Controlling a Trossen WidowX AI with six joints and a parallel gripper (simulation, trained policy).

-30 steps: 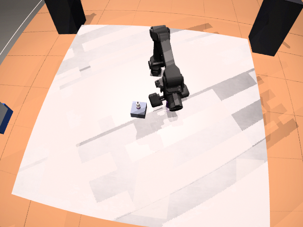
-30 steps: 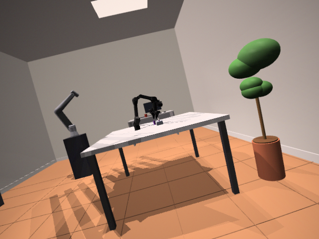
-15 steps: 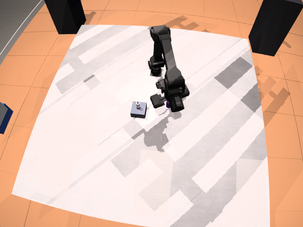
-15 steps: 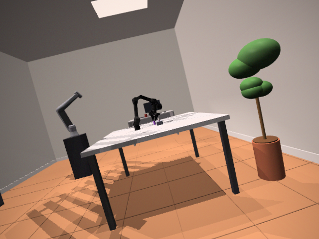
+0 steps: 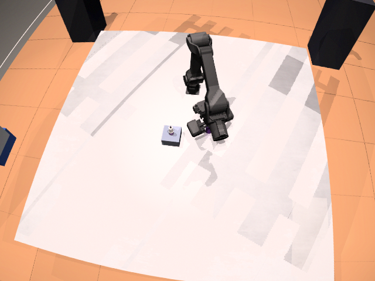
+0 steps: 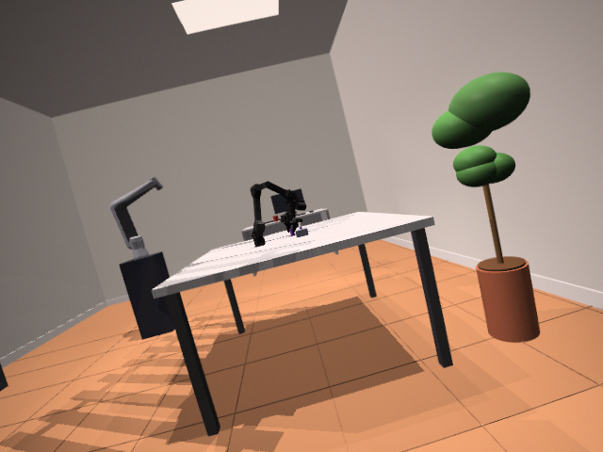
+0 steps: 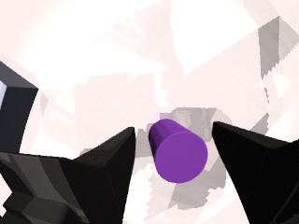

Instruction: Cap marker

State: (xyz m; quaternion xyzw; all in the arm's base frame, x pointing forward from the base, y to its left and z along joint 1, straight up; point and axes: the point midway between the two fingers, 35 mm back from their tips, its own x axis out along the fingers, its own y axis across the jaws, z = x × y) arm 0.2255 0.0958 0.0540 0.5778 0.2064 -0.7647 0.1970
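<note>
My gripper tip is now 6 cm short of the grey holder block and 15 cm to the left of it. Also, from my gripper tip: purple cap 1 cm ahead.
</note>
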